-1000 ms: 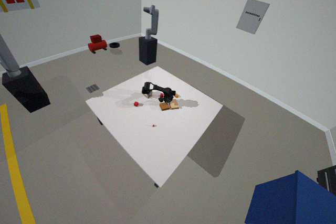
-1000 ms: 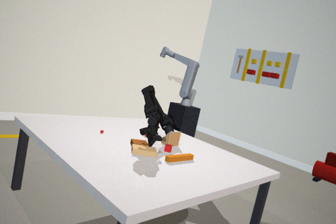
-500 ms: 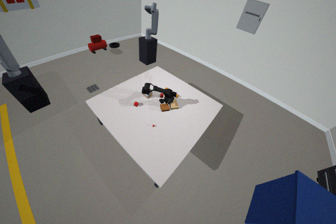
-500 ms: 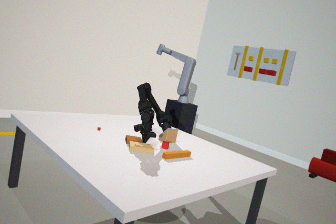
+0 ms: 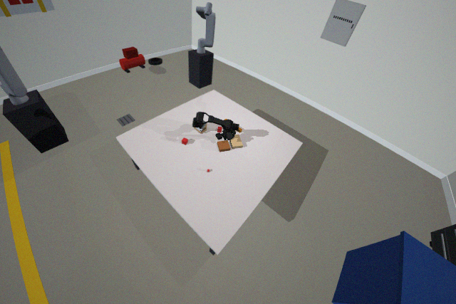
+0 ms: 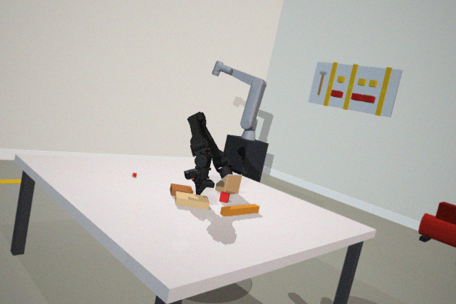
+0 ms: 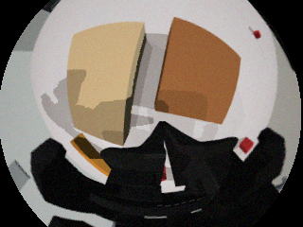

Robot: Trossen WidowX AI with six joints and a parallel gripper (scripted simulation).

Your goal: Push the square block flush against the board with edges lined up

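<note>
The brown square block lies 5 cm ahead of my gripper tip, 7 cm to the right of it and 1 cm above it. Round my gripper tip: tan board (8 cm ahead, 6 cm to the left, 1 cm above); then long thin orange bar (9 cm behind, 20 cm to the left, 1 cm above); then tiny red cube (15 cm ahead, 34 cm to the right).
</note>
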